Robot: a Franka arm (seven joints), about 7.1 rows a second.
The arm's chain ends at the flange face. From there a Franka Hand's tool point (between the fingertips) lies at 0.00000 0.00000 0.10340 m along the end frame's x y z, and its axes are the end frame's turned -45 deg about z.
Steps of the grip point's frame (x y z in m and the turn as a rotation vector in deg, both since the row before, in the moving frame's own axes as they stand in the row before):
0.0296, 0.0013, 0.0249, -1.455, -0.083, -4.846
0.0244, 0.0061, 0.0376, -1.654, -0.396, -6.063
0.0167, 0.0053, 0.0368, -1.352, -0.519, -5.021
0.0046, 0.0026, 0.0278, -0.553, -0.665, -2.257
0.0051, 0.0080, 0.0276, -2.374, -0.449, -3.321
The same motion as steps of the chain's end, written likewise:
0.0200, -0.0219, 0.0249, -1.088, 0.970, -4.846
0.0198, -0.0155, 0.0376, -1.450, 0.890, -6.063
0.0144, -0.0104, 0.0368, -1.323, 0.589, -5.021
0.0052, -0.0030, 0.0278, -0.861, -0.079, -2.257
0.0067, -0.0015, 0.0277, -1.996, 1.361, -3.321

